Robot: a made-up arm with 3 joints. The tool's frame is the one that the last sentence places.
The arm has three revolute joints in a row. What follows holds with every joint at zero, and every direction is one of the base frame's. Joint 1 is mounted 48.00 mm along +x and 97.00 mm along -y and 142.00 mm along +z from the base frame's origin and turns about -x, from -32.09 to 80.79 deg. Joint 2 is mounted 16.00 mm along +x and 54.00 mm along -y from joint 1 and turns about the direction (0.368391, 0.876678, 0.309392), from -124.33 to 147.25 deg. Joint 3 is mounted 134.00 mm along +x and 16.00 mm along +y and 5.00 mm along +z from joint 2 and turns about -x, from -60.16 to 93.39 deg. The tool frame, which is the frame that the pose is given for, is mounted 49.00 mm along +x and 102.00 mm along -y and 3.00 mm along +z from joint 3; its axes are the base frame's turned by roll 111.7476, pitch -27.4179 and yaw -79.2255 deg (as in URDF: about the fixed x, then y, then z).
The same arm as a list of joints. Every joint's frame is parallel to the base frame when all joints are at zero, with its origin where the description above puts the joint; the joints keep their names.
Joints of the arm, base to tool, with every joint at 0 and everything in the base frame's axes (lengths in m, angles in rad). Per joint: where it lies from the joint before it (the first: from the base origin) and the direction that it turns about. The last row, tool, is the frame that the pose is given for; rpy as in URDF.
joint 1: xyz 0.0480 -0.0970 0.1420 axis -x
joint 2: xyz 0.0160 -0.0540 0.0000 axis 0.368391 0.876678 0.309392
joint 3: xyz 0.1340 0.0160 0.0050 axis -x
tool: xyz 0.0490 -0.1020 0.0030 rpy 1.9504 -0.4785 -1.3827
Joint limits (rad, base to tool): -0.5601..1.4101 -2.1700..2.5700 -1.0500..1.6300

